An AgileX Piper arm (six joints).
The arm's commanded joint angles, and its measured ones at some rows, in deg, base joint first. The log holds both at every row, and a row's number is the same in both.
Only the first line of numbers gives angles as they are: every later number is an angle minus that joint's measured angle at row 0.
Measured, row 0:
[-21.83, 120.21, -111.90, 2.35, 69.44, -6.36]
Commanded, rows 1 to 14:
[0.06, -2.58, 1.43, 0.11, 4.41, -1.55]
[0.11, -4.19, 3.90, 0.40, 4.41, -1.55]
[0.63, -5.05, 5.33, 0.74, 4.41, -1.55]
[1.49, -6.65, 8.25, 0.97, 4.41, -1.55]
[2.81, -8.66, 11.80, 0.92, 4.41, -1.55]
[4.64, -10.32, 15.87, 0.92, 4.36, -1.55]
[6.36, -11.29, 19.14, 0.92, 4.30, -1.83]
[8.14, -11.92, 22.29, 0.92, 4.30, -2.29]
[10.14, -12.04, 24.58, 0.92, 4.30, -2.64]
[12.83, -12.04, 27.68, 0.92, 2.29, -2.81]
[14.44, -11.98, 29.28, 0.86, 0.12, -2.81]
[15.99, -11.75, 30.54, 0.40, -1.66, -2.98]
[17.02, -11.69, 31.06, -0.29, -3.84, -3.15]
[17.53, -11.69, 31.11, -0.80, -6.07, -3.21]
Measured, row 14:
[16.73, -11.46, 30.54, 0.29, -2.75, -2.52]
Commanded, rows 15 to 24:
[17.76, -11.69, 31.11, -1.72, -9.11, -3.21]
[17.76, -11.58, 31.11, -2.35, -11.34, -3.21]
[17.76, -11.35, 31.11, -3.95, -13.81, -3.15]
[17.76, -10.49, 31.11, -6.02, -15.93, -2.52]
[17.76, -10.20, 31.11, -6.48, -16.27, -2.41]
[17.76, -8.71, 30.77, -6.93, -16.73, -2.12]
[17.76, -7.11, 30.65, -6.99, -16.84, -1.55]
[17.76, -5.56, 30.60, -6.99, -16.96, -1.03]
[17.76, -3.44, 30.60, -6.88, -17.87, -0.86]
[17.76, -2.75, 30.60, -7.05, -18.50, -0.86]
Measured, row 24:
[17.70, -3.67, 30.71, -6.42, -17.42, -1.15]
